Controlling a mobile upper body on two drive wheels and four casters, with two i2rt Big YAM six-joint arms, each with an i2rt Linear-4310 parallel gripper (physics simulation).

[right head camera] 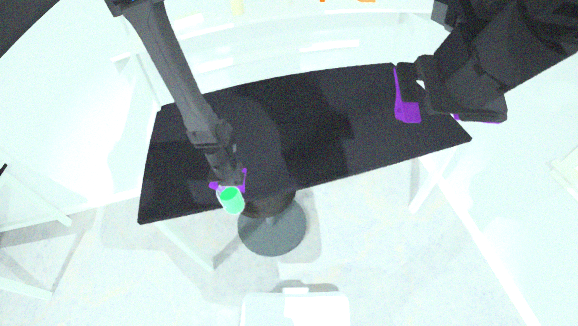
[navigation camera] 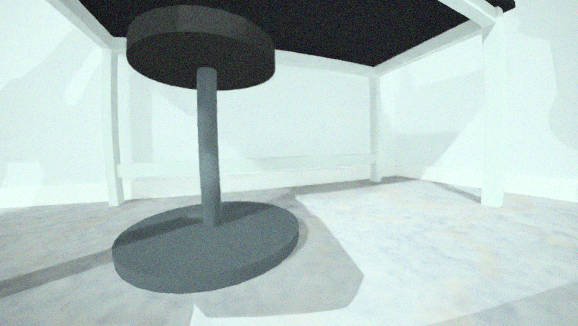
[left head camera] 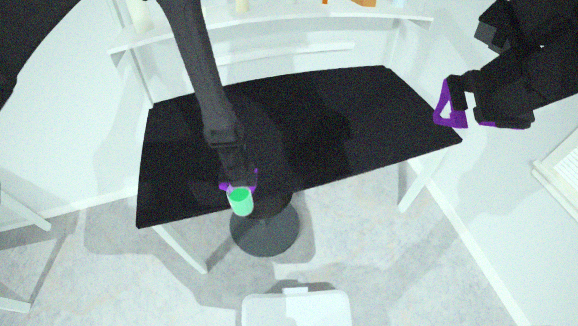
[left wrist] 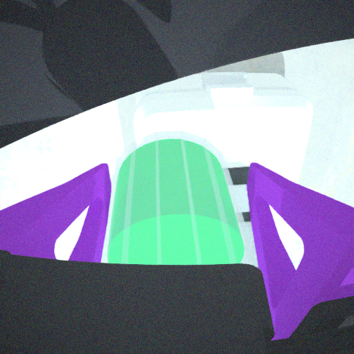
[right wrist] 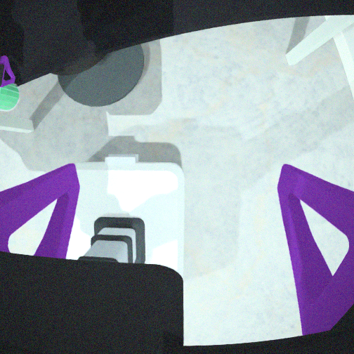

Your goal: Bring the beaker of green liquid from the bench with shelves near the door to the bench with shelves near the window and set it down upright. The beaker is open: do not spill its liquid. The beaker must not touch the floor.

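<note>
The beaker of green liquid (left head camera: 241,201) (right head camera: 231,201) (left wrist: 175,200) (right wrist: 9,97) is held in my left gripper (left head camera: 240,189) (right head camera: 229,188) (left wrist: 178,174), which is shut on it. It looks close to upright, with the liquid inside. In both head camera views it overlaps the front edge of a black-topped bench (left head camera: 310,125) (right head camera: 310,115) (navigation camera: 350,35) with a shelf; its height over the edge is hard to tell. My right gripper (left head camera: 474,122) (right head camera: 442,118) (right wrist: 178,175) is open and empty, towards the bench's right end. Which bench this is, I cannot tell.
A round stool (left head camera: 265,232) (right head camera: 272,232) (right wrist: 102,82) (navigation camera: 207,250) stands at the bench's front, near the beaker. The shelf (left head camera: 300,21) holds a pale bottle (left head camera: 140,17) and an orange block (left head camera: 365,2). My white base (left head camera: 295,310) (right head camera: 295,310) is at the bottom. White legs (left head camera: 20,212) stand at left.
</note>
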